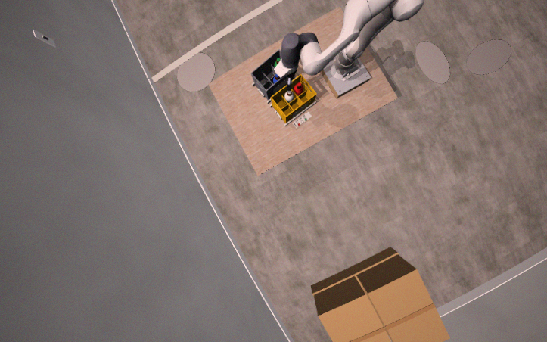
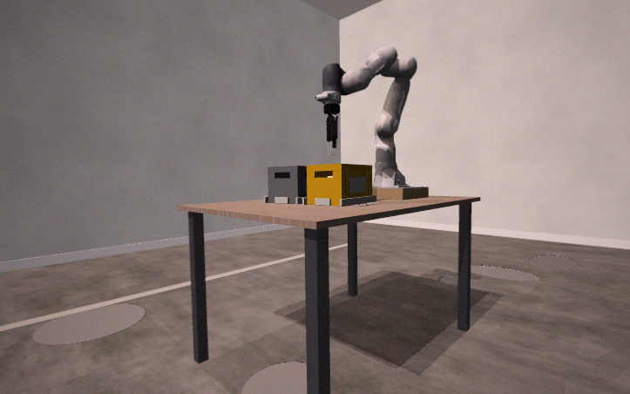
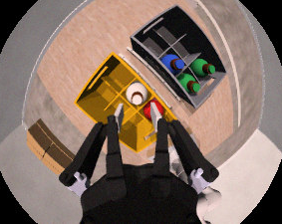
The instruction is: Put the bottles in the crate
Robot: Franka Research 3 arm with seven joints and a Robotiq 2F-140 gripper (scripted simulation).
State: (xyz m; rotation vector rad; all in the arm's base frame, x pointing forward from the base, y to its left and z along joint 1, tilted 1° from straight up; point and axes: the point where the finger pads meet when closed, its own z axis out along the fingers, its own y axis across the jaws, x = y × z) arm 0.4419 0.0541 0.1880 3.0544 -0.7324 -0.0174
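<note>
Right now my hand is 19 cm to the left of the grey crate, 17 cm above it and 5 cm short of it. Round my hand: yellow crate 17 cm below, 4 cm to the left, 1 cm behind; red bottle 17 cm below, 9 cm behind, 2 cm to the right; white bottle 17 cm below.
</note>
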